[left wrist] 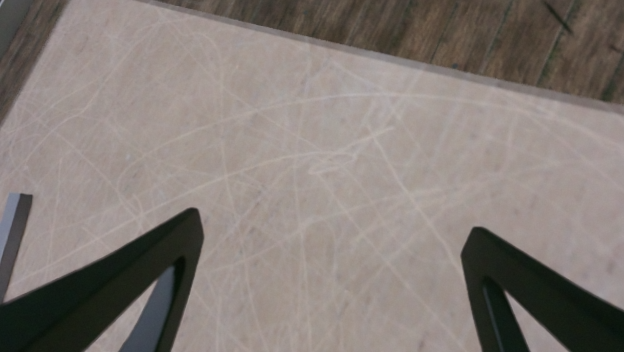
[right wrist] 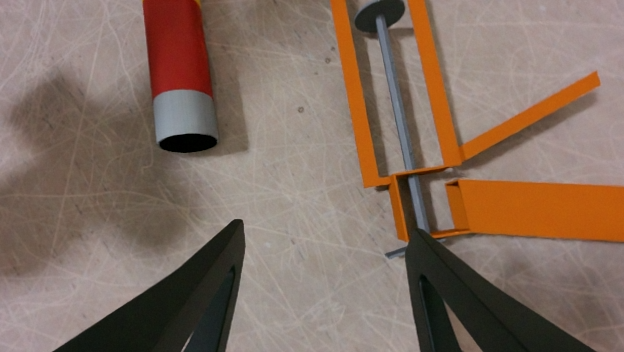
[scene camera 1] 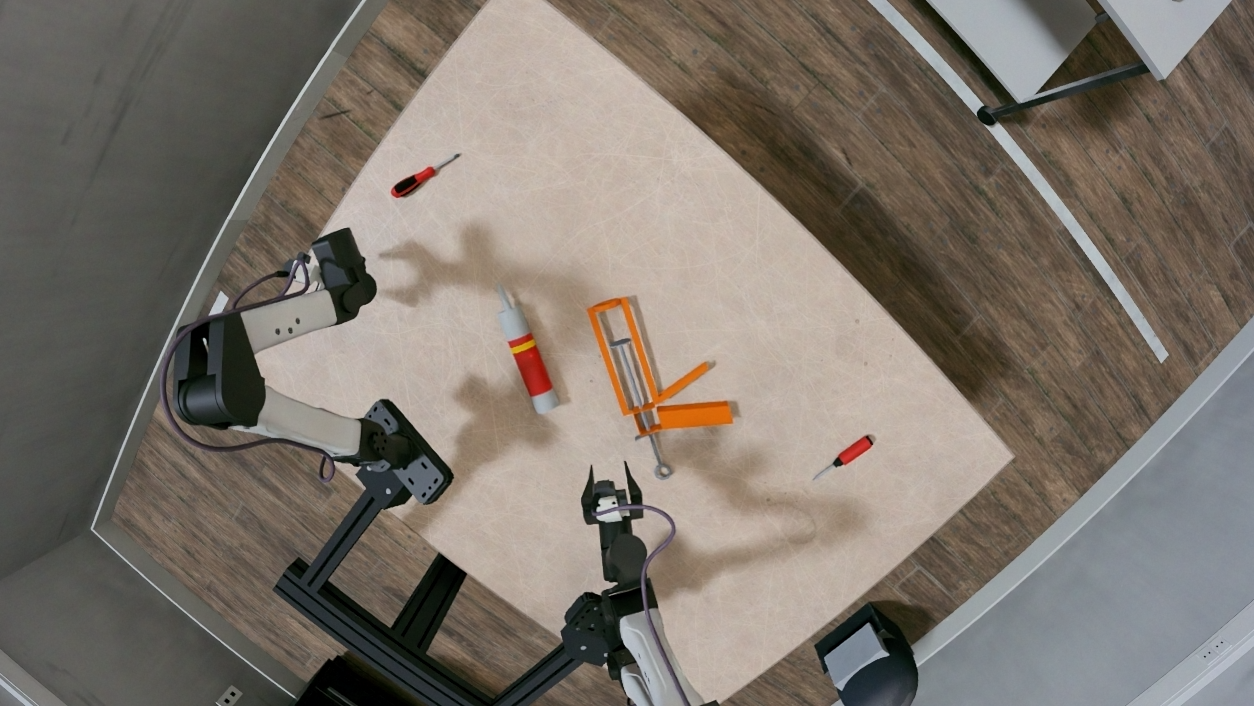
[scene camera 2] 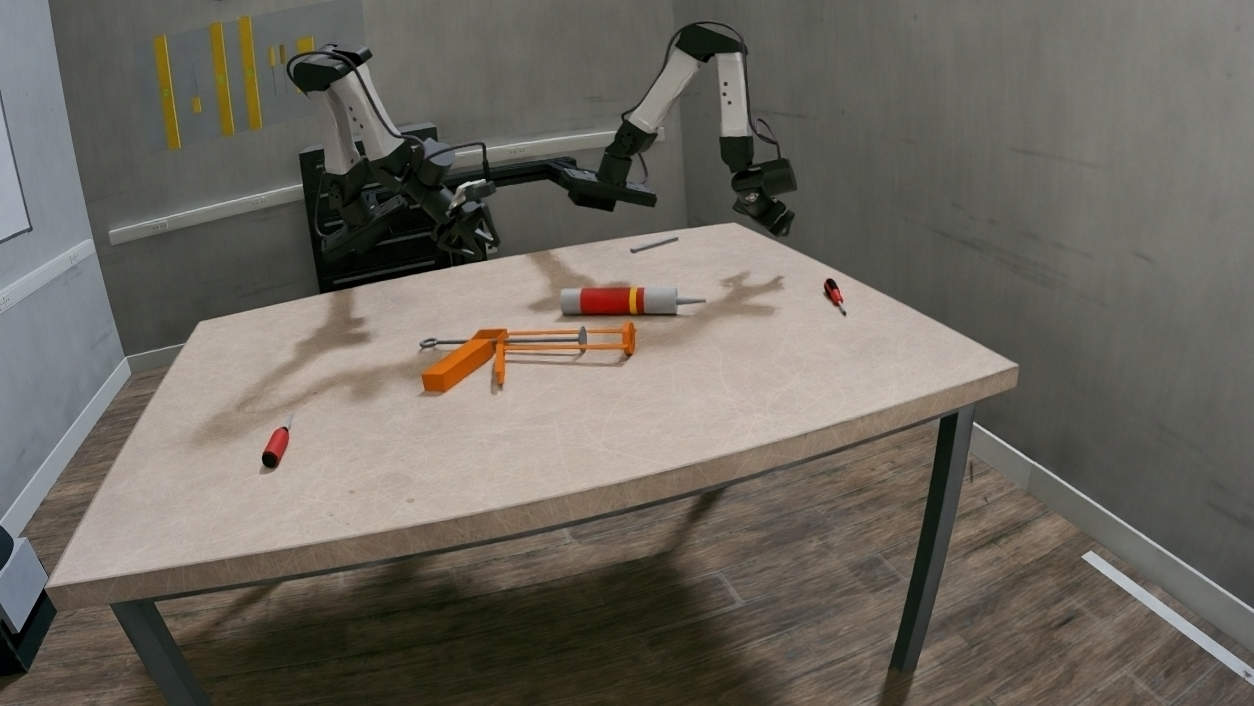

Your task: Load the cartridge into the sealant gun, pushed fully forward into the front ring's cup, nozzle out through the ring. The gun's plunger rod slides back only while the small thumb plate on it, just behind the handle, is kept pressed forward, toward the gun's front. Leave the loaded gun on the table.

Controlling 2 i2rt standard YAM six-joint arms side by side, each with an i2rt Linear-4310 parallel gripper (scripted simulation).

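Note:
A cartridge, an orange sealant gun and a red screwdriver are visible, together with my right gripper and my left gripper. The left wrist view also shows my left gripper.

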